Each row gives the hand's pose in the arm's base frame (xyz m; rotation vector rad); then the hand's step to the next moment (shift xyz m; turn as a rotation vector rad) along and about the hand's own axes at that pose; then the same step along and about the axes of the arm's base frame.
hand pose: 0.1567 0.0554 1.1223 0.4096 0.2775 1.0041
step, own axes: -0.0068 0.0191 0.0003 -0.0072 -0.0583 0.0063
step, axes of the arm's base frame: -0.0178 0.0031 0.0092 0.0430 -0.0349 -0.0206
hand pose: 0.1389 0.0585 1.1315 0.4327 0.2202 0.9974
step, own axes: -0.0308 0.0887 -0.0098 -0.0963 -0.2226 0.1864
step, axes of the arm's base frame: -0.0876 0.0178 0.0305 0.1880 -0.2323 0.0652
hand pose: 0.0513 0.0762 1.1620 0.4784 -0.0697 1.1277
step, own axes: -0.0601 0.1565 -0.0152 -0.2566 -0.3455 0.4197
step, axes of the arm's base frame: -0.1668 0.0081 0.0209 0.2689 -0.5041 0.1870
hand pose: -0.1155 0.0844 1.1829 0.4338 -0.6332 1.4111
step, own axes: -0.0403 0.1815 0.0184 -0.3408 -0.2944 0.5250
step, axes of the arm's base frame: -0.1837 -0.0197 -0.0278 0.1994 -0.6285 0.2090
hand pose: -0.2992 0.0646 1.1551 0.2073 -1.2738 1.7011
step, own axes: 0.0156 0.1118 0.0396 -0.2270 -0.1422 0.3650
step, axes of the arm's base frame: -0.1086 -0.0218 -0.0453 0.0859 -0.4304 0.1110
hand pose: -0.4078 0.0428 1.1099 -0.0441 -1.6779 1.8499
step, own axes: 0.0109 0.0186 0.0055 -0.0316 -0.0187 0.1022
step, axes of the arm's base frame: -0.0189 0.0004 -0.0117 -0.0104 -0.1054 0.0241
